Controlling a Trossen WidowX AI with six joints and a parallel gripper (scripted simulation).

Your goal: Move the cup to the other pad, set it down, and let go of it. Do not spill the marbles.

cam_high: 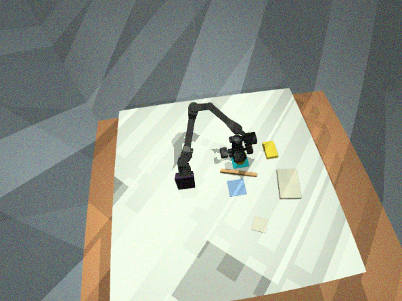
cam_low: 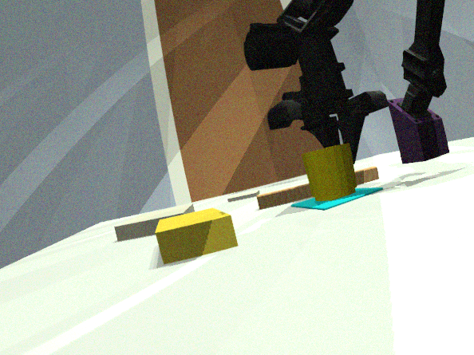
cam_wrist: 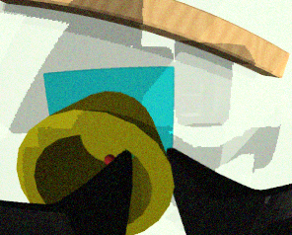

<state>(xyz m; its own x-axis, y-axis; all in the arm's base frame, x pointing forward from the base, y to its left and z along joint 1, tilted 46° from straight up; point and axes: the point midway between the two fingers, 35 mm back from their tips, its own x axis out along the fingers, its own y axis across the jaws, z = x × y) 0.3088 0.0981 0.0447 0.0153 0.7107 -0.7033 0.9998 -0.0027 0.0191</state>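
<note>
Now: the yellow cup 20 mm ahead of my gripper tip. From my gripper tip the other things lie so: red marble: 30 mm ahead, 20 mm to the left, 20 mm below; then wooden bar: 90 mm to the right, 40 mm below; then cyan pad: 30 mm ahead, 50 mm below.
</note>
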